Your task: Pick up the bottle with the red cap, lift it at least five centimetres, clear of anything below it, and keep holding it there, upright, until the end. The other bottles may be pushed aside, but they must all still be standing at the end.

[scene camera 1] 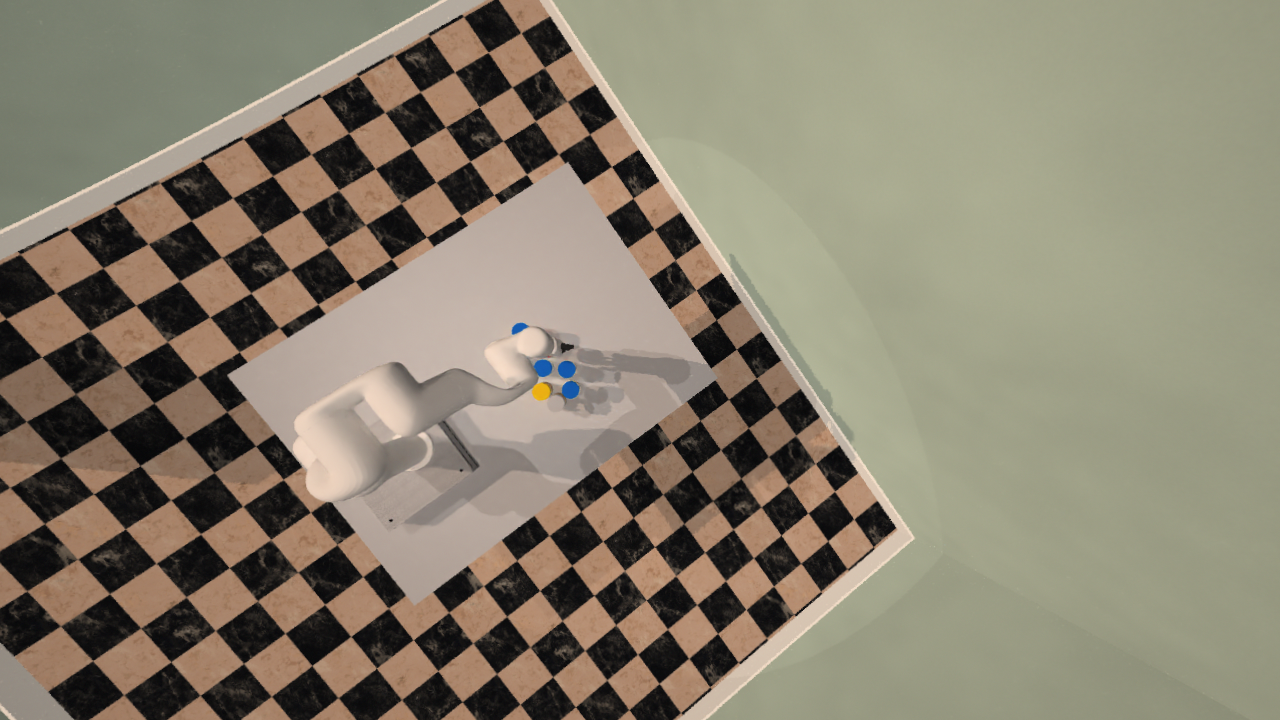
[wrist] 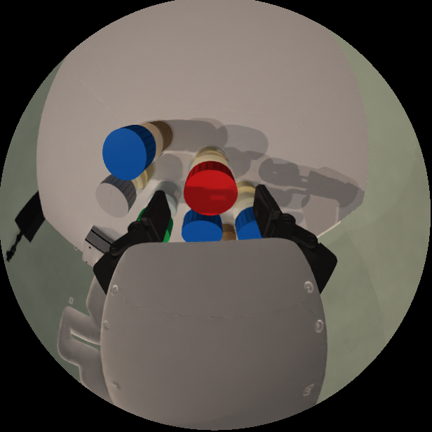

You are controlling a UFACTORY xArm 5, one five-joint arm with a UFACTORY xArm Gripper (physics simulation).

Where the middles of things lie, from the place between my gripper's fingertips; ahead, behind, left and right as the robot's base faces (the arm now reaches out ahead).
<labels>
Right now the red-capped bottle (wrist: 210,189) is 60 mm below my hand.
</labels>
